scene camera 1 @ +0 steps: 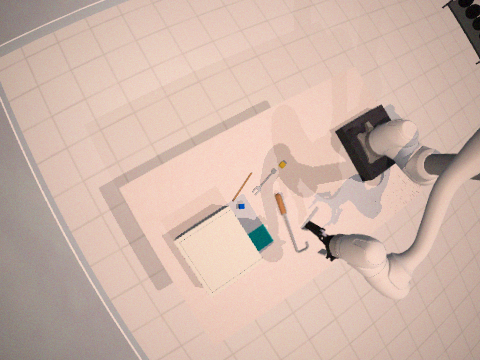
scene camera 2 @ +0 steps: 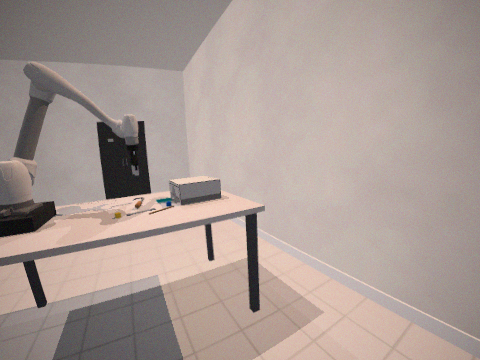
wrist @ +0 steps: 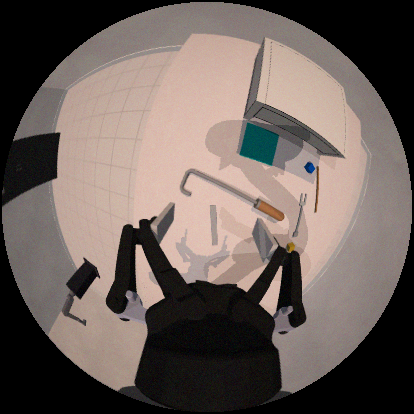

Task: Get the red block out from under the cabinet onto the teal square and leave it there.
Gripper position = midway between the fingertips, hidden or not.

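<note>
My gripper [wrist: 214,218] is here in the image, and along with it I can see a teal square [wrist: 258,143].
</note>
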